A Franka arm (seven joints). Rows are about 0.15 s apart.
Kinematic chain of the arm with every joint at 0, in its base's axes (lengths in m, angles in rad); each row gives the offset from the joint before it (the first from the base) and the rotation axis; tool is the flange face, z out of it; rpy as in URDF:
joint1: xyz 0 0 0.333 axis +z
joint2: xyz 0 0 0 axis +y
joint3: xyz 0 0 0.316 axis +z
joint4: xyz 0.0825 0 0 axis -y
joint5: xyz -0.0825 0 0.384 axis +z
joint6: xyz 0 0 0 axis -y
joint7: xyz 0.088 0 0 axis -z
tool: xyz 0 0 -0.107 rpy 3.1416 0 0
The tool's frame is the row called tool.
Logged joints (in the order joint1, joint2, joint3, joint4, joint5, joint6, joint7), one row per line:
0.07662 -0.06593 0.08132 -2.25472 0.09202 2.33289 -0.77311
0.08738 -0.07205 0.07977 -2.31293 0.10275 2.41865 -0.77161
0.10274 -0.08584 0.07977 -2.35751 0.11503 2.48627 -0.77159
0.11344 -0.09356 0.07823 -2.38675 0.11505 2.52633 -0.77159
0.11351 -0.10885 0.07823 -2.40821 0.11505 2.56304 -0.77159
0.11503 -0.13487 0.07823 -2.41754 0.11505 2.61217 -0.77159
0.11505 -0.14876 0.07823 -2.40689 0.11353 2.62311 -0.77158
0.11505 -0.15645 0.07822 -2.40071 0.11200 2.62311 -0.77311
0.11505 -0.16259 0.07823 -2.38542 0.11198 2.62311 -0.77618
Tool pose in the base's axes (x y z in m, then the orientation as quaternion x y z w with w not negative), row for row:
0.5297 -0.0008 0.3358 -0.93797 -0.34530 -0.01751 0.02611
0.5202 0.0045 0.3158 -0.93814 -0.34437 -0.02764 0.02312
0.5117 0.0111 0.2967 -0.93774 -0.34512 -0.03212 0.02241
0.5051 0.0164 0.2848 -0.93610 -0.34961 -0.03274 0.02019
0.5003 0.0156 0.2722 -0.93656 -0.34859 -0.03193 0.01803
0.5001 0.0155 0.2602 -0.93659 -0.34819 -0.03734 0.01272
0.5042 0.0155 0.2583 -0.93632 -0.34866 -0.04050 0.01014
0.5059 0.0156 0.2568 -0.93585 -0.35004 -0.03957 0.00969
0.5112 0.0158 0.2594 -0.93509 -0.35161 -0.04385 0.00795
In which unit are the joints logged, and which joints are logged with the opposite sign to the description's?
The joints are logged in radians. Opposite sign: joint2, joint3.
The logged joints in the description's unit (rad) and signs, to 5 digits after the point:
0.07662 0.06593 -0.08132 -2.25472 0.09202 2.33289 -0.77311
0.08738 0.07205 -0.07977 -2.31293 0.10275 2.41865 -0.77161
0.10274 0.08584 -0.07977 -2.35751 0.11503 2.48627 -0.77159
0.11344 0.09356 -0.07823 -2.38675 0.11505 2.52633 -0.77159
0.11351 0.10885 -0.07823 -2.40821 0.11505 2.56304 -0.77159
0.11503 0.13487 -0.07823 -2.41754 0.11505 2.61217 -0.77159
0.11505 0.14876 -0.07823 -2.40689 0.11353 2.62311 -0.77158
0.11505 0.15645 -0.07822 -2.40071 0.11200 2.62311 -0.77311
0.11505 0.16259 -0.07823 -2.38542 0.11198 2.62311 -0.77618

